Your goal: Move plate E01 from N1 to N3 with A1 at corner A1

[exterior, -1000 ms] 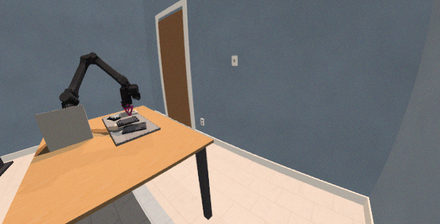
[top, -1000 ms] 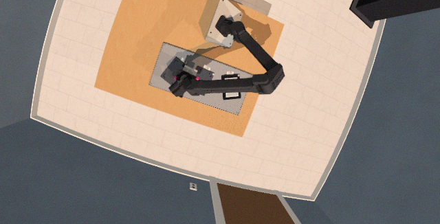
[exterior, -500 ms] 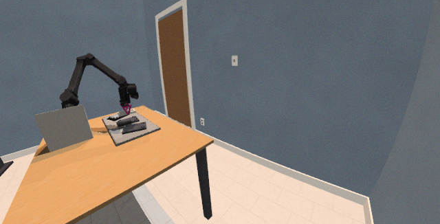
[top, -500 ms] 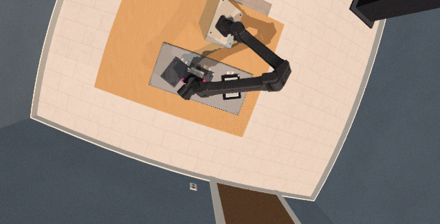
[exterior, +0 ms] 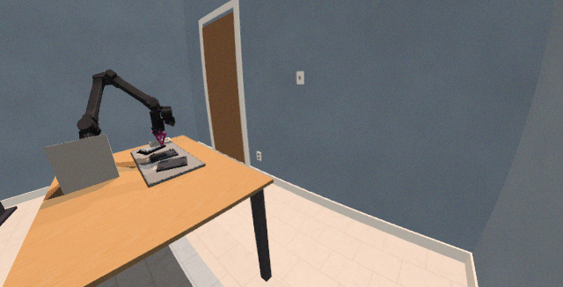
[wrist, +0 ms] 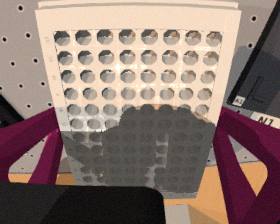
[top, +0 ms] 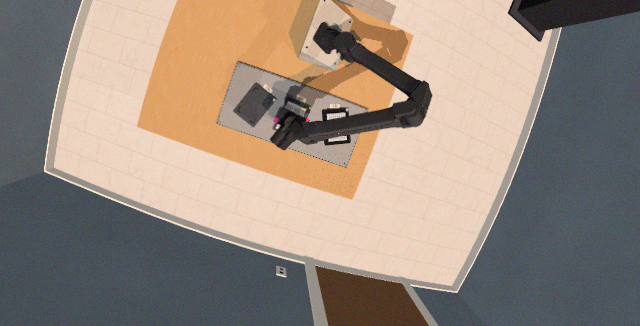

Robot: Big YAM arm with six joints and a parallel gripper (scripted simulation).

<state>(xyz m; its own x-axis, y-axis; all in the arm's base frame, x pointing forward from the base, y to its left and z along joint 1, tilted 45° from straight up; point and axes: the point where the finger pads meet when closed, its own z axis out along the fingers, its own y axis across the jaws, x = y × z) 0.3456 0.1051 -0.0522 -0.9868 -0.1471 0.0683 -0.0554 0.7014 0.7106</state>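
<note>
The dark landing nest N3 lies 9 cm below my hand and 1 cm to the left of it. The rest, counted from my hand: dark plate nest N1: 17 cm to the right, 9 cm below, 2 cm ahead; label N1: 15 cm to the right, 10 cm below, 7 cm behind.
</note>
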